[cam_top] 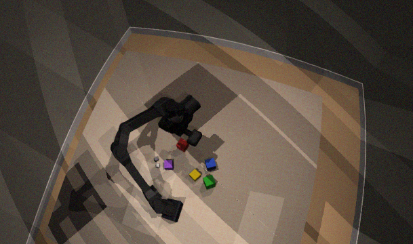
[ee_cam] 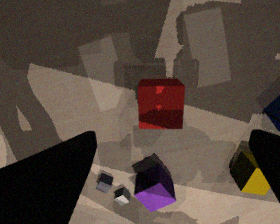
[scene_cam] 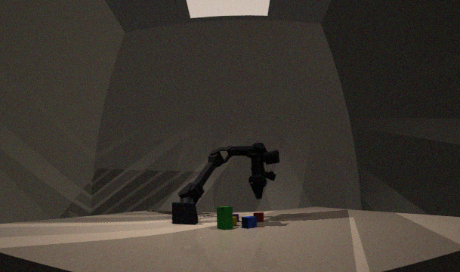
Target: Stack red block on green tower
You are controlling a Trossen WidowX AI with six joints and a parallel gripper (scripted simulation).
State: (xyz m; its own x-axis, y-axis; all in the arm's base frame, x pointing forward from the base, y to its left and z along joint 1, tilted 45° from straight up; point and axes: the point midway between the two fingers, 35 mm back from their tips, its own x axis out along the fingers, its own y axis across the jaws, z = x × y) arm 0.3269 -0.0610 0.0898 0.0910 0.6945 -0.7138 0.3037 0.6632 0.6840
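Now: gripper tip 90 mm above the red block. Round my gripper tip: purple block: 120 mm behind, 50 mm to the left, 90 mm below; yellow block: 140 mm behind, 90 mm to the right, 90 mm below; blue block: 70 mm behind, 140 mm to the right, 90 mm below.
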